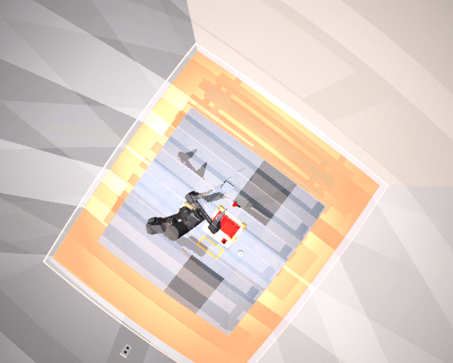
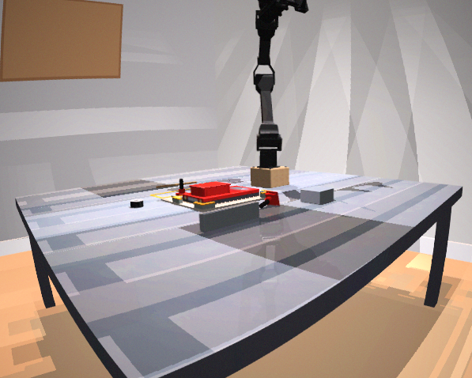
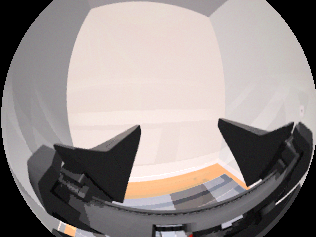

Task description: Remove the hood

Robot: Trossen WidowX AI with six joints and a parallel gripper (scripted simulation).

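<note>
Now: the hood 18 cm ahead of my gripper tip, 22 cm to the right of it and 63 cm below it. Also, from my gripper tip: black wheel: 35 cm ahead, 35 cm to the right, 66 cm below; long grey bar: 33 cm ahead, 1 cm to the right, 65 cm below; thin wooden stick: 2 cm ahead, 57 cm to the right, 66 cm below.
</note>
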